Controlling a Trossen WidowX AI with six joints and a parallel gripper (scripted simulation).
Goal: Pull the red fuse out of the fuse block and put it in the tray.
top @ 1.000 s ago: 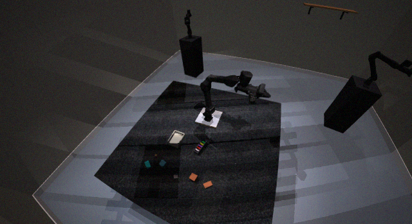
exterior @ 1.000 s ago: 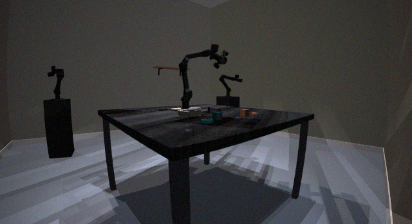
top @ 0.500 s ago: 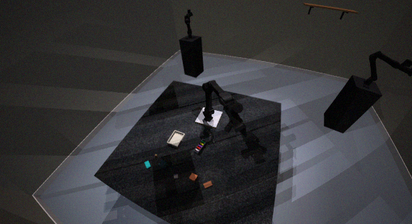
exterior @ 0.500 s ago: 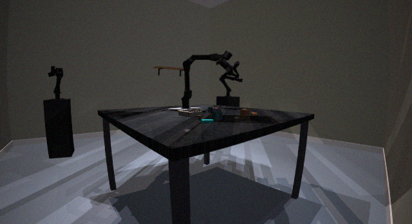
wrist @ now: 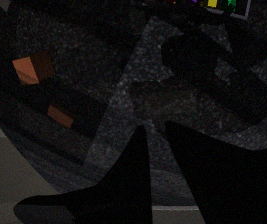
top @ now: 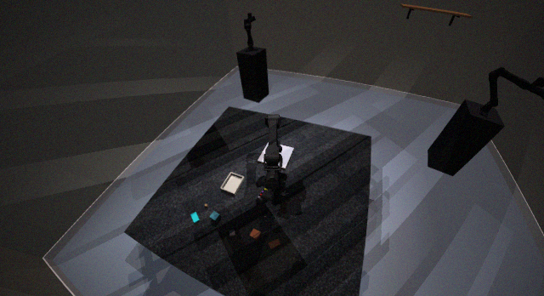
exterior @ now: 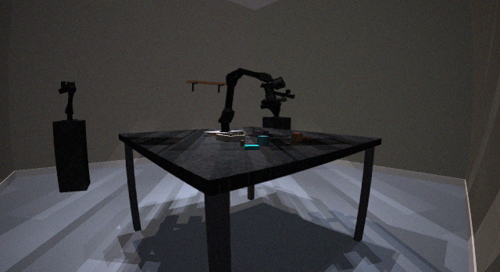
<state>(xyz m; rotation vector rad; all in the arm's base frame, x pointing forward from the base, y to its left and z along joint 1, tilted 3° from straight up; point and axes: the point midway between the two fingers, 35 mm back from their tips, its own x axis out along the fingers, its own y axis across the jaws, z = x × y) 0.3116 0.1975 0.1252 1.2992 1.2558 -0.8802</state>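
Right now my gripper tip is 10 cm to the left of the red fuse, 10 cm above it and 1 cm past it. The rest, counted from my gripper tip: pale tray 32 cm to the right, 12 cm below, 1 cm ahead.
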